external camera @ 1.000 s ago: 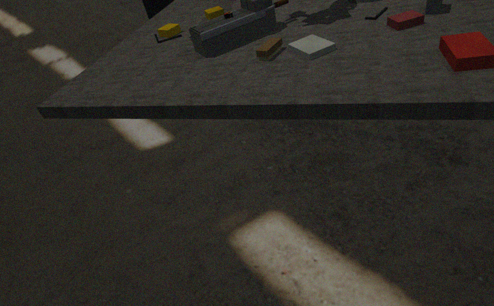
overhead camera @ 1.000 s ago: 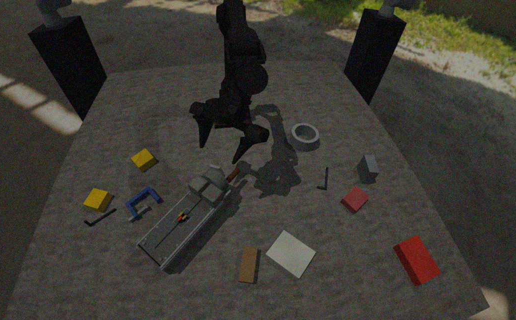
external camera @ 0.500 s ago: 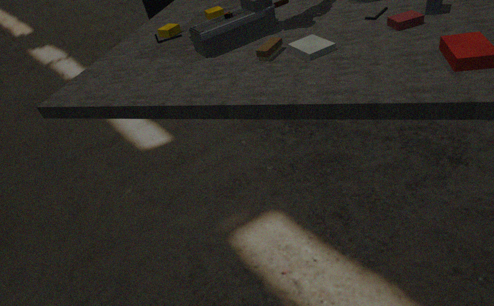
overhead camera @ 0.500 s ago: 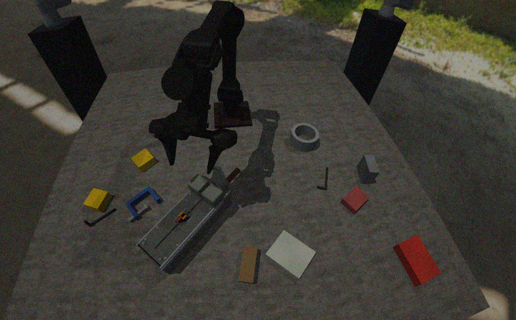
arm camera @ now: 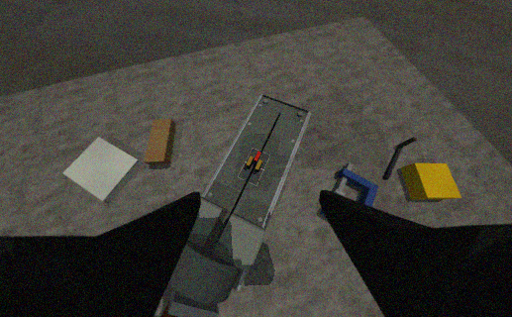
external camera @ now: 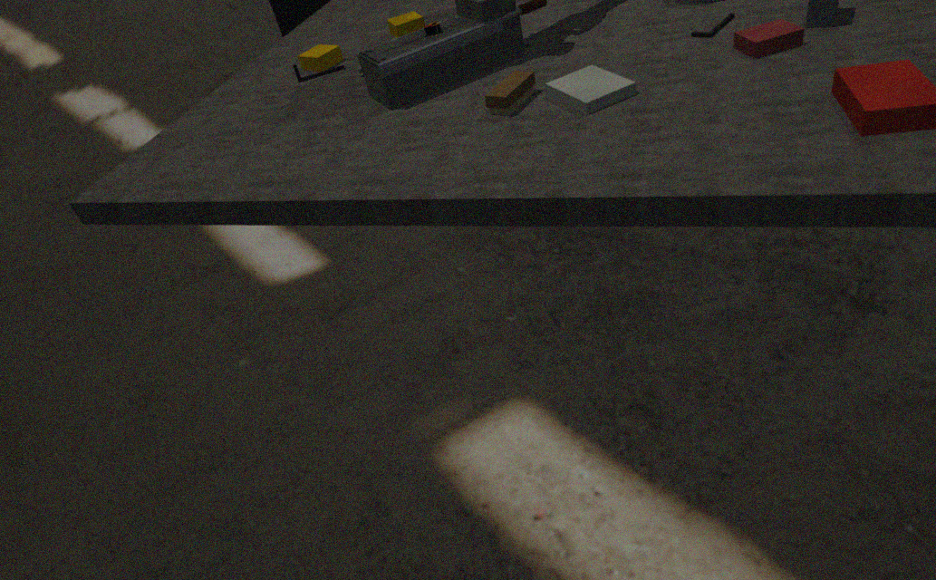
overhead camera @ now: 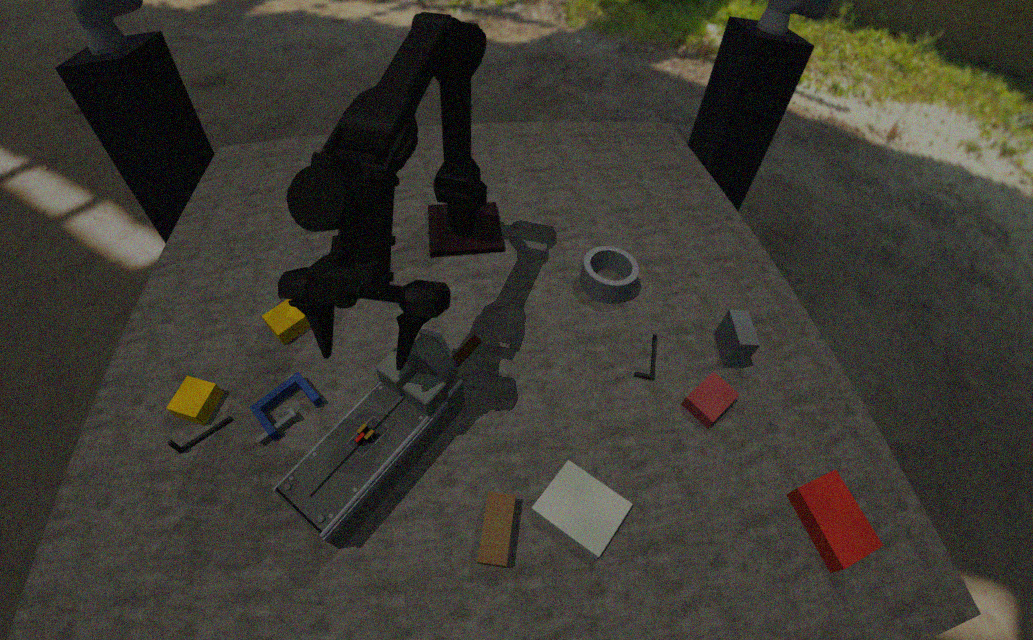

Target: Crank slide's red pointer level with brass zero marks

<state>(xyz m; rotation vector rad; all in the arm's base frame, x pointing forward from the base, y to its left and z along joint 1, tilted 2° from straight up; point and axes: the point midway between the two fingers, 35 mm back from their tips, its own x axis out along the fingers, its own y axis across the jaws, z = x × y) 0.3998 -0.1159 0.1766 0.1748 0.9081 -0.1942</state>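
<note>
The brown crank handle lies 8 cm behind my gripper tip, 12 cm to the left of it and 10 cm below it. From my gripper tip the other things lie so: white plate 14 cm ahead, 26 cm to the left, 15 cm below; then red pointer 6 cm ahead, 1 cm to the right, 8 cm below; then brown block 16 cm ahead, 15 cm to the left, 15 cm below.
</note>
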